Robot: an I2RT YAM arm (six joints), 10 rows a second.
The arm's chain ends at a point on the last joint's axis. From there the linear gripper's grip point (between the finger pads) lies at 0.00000 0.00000 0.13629 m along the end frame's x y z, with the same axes.
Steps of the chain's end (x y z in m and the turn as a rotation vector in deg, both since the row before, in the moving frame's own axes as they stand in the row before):
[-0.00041, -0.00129, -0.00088, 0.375, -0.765, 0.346]
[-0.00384, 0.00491, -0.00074, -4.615, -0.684, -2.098]
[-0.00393, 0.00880, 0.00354, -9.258, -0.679, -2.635]
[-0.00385, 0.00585, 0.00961, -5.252, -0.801, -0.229]
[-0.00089, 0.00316, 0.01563, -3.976, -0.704, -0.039]
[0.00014, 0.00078, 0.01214, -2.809, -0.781, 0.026]
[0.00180, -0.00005, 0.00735, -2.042, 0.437, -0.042]
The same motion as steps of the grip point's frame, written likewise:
[-0.00223, -0.00219, -0.00090, 0.375, -0.765, 0.346]
[-0.00526, 0.01590, -0.00119, -4.615, -0.684, -2.098]
[-0.00503, 0.03076, 0.00176, -9.258, -0.679, -2.635]
[-0.00573, 0.01833, 0.00902, -5.252, -0.801, -0.229]
[-0.00256, 0.01261, 0.01529, -3.976, -0.704, -0.039]
[-0.00172, 0.00746, 0.01196, -2.809, -0.781, 0.026]
[0.00284, 0.00481, 0.00726, -2.042, 0.437, -0.042]

